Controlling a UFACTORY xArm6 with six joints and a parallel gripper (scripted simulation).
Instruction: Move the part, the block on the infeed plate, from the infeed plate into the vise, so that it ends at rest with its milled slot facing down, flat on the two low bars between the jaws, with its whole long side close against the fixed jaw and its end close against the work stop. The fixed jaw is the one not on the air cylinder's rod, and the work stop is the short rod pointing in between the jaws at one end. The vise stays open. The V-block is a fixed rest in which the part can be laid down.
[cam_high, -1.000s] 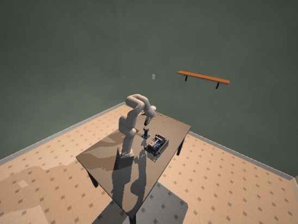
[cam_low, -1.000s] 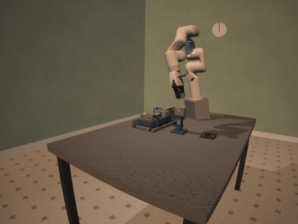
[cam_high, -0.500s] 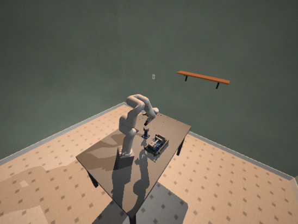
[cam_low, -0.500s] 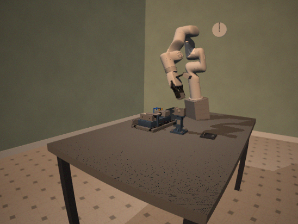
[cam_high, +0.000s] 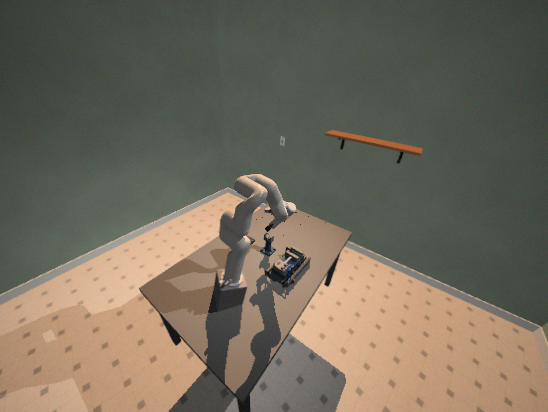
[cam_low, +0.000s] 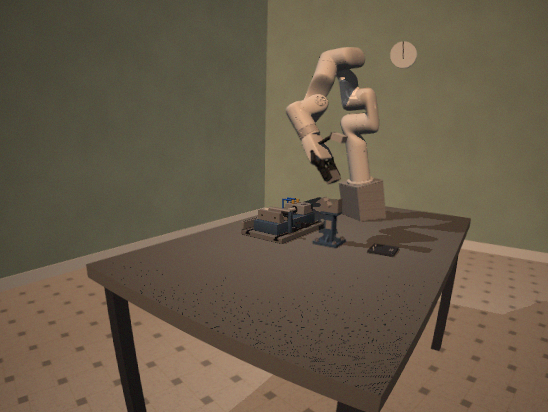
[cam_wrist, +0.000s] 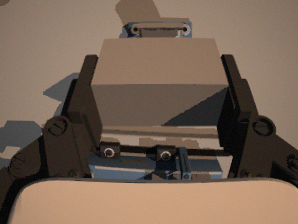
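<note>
My hand is 10 mm above the part. From my hand the other things lie so: air cylinder rod: 200 mm to the right, 170 mm below, 80 mm behind; work stop: 160 mm to the right, 150 mm below, 20 mm ahead; vise base rail: 290 mm to the right, 210 mm below, 80 mm behind.
</note>
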